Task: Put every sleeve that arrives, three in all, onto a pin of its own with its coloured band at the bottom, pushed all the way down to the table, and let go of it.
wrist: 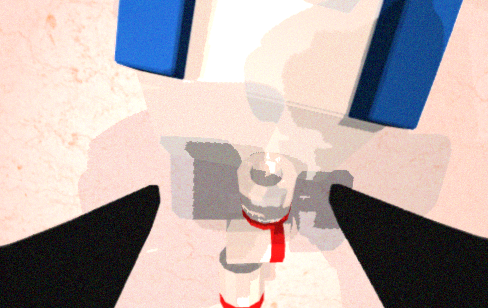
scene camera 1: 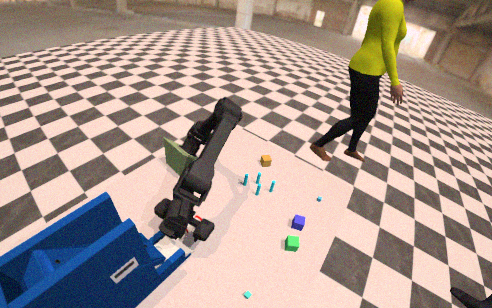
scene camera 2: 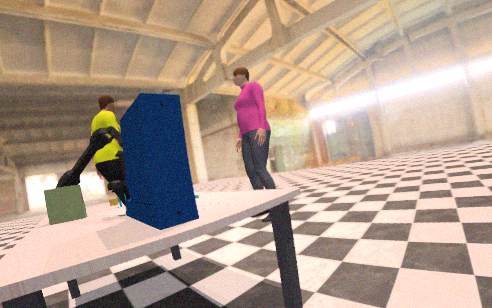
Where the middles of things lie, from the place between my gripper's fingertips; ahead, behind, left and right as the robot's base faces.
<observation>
The chute ramp (scene camera 1: 174,250) lies 70 mm to the right of my hand and 10 mm below it. Round my hand: blue dispenser box (scene camera 1: 90,250) (250 mm to the right, 130 mm above).
</observation>
